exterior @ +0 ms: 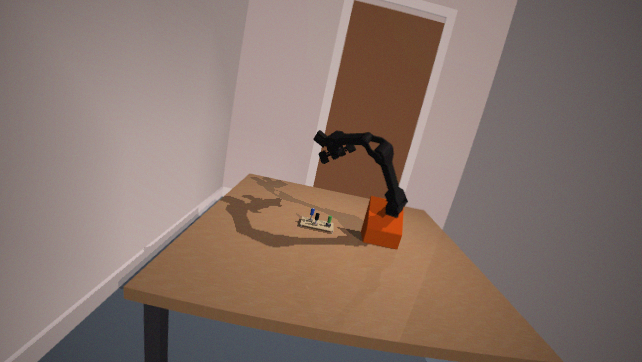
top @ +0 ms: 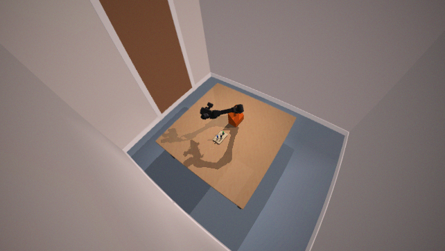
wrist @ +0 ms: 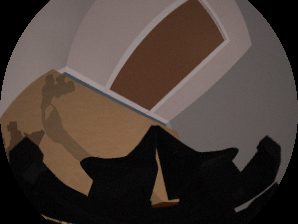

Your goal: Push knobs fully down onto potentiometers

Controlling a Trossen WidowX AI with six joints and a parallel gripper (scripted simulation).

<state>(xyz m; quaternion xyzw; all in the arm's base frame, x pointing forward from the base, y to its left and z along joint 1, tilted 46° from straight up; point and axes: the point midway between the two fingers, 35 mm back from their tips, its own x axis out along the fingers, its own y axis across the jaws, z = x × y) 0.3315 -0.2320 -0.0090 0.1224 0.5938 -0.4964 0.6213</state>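
Now: gripper tip 28 cm above the green knob, 24 cm to the right of it and 3 cm past it. The rest, counted from my gripper tip: blue knob: 26 cm below, 23 cm to the left, 6 cm ahead.
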